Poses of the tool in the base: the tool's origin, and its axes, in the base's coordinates. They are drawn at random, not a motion.
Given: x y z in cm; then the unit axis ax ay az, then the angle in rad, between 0 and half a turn.
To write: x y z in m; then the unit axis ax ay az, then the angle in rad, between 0 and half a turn. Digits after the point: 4 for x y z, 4 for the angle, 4 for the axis.
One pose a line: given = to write
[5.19 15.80 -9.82 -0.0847 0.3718 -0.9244 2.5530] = [0.0519 0.1580 -0.0982 -0.0847 0.3718 -0.9244 2.5530]
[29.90 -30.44 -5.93 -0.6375 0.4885 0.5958 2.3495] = [0.2990 -0.3044 -0.0593 -0.6375 0.4885 0.5958 2.3495]
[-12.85 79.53 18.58 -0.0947 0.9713 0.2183 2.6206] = [-0.1285 0.7953 0.1858 -0.0947 0.9713 0.2183 2.6206]
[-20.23 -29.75 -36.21 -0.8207 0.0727 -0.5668 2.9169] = [-0.2023 -0.2975 -0.3621 -0.8207 0.0727 -0.5668 2.9169]
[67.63 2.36 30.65 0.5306 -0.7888 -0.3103 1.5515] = [0.6763 0.0236 0.3065 0.5306 -0.7888 -0.3103 1.5515]
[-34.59 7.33 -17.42 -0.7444 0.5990 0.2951 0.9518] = [-0.3459 0.0733 -0.1742 -0.7444 0.5990 0.2951 0.9518]
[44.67 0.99 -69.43 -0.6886 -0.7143 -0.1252 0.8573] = [0.4467 0.0099 -0.6943 -0.6886 -0.7143 -0.1252 0.8573]
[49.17 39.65 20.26 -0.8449 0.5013 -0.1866 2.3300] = [0.4917 0.3965 0.2026 -0.8449 0.5013 -0.1866 2.3300]
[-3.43 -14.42 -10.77 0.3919 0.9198 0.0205 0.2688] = [-0.0343 -0.1442 -0.1077 0.3919 0.9198 0.0205 0.2688]
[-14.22 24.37 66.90 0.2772 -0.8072 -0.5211 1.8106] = [-0.1422 0.2437 0.6690 0.2772 -0.8072 -0.5211 1.8106]
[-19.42 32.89 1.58 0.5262 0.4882 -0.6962 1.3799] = [-0.1942 0.3289 0.0158 0.5262 0.4882 -0.6962 1.3799]
